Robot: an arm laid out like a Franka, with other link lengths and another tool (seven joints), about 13 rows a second.
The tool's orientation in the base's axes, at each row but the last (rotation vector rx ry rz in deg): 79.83, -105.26, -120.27; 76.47, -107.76, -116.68; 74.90, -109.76, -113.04; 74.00, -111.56, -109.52
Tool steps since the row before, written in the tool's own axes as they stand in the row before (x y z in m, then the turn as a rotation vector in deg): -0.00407, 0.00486, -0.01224, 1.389, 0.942, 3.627; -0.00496, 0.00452, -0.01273, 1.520, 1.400, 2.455; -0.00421, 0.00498, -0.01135, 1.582, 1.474, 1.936; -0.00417, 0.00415, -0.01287, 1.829, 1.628, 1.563
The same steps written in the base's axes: 0.00749, -0.00886, 0.00744, -3.547, 1.798, -0.398; 0.00869, -0.00823, 0.00799, -3.133, 0.693, 0.059; 0.00726, -0.00725, 0.00813, -2.887, 0.240, 0.173; 0.00862, -0.00786, 0.00801, -2.884, -0.224, 0.265
